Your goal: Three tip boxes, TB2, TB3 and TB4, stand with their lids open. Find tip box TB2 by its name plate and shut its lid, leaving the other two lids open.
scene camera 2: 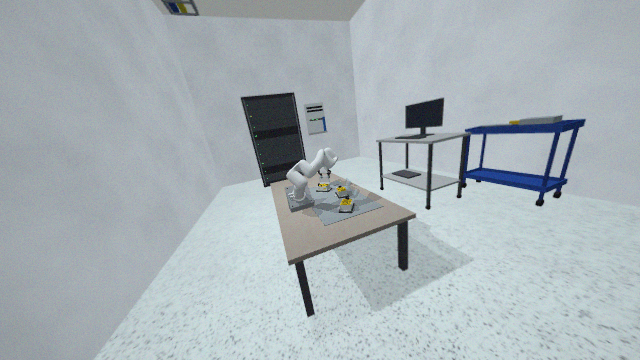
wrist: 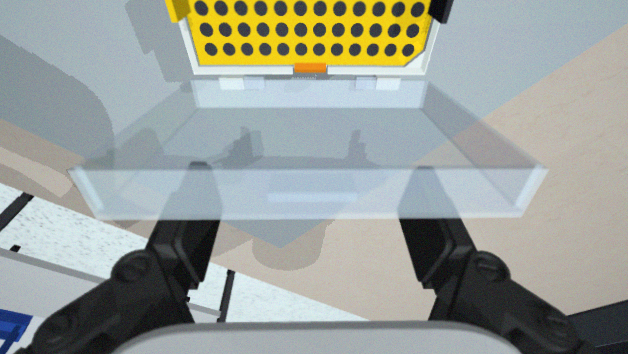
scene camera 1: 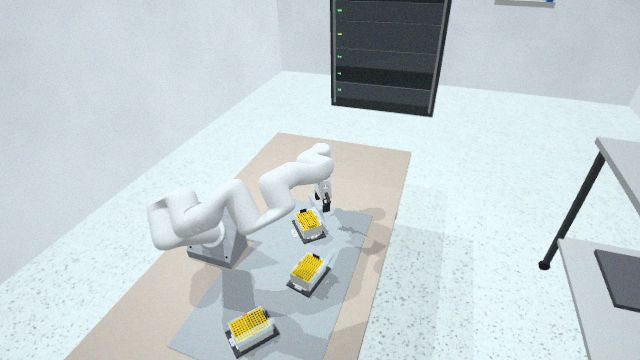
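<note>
Three tip boxes with yellow racks stand with clear lids raised: a far one, a middle one and a near one. Their name plates are not readable here, so I cannot tell which is TB2. My gripper is open and empty beside the far box, on its lid side. In the wrist view the far box's lid stands tilted up from its hinges, and both fingertips show through its clear outer part. Whether they touch it is unclear.
The boxes stand on a grey mat on a wooden table. The arm's base is beside the mat. A dark server rack stands beyond the table. A desk and a blue cart are off to the right.
</note>
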